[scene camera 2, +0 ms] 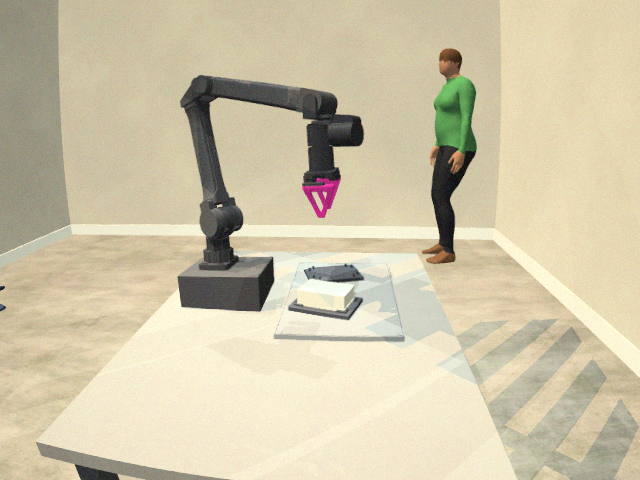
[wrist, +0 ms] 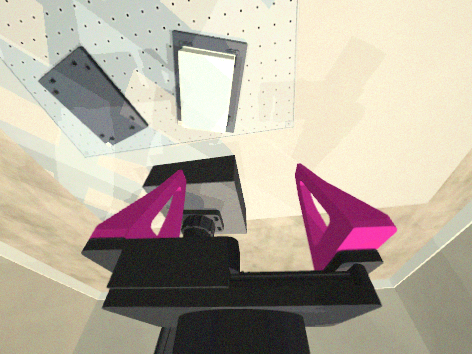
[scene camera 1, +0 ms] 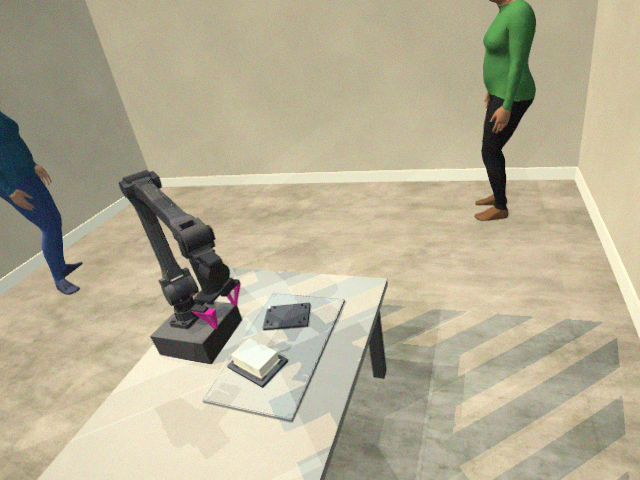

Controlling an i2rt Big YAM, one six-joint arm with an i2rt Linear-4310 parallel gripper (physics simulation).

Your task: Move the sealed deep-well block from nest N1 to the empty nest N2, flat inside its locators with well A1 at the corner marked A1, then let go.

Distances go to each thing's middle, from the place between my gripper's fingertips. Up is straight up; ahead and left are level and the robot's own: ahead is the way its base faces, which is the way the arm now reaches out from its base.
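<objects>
As for my hand and the white block (scene camera 2: 333,296), my hand is 60 mm to the right of the block and 230 mm above it.
</objects>
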